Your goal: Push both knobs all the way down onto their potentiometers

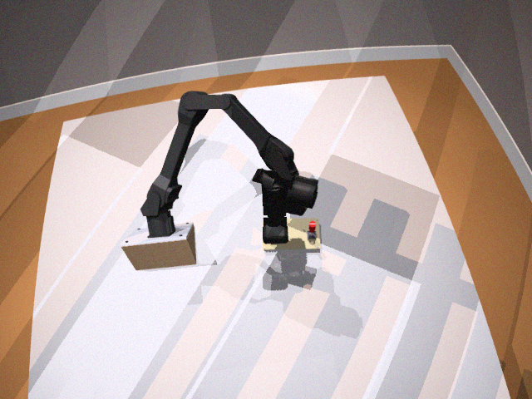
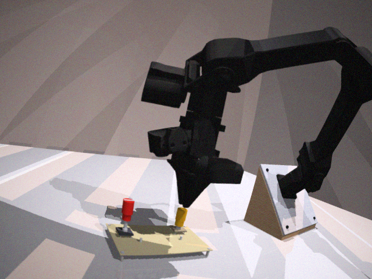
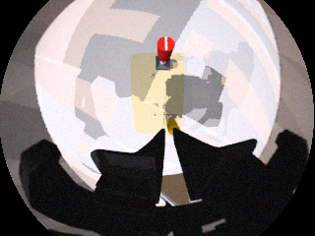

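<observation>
The yellow knob is 10 mm behind my gripper tip, 10 mm to the right of it and 30 mm below it. Also, from my gripper tip: red knob 100 mm ahead, 10 mm below.
</observation>
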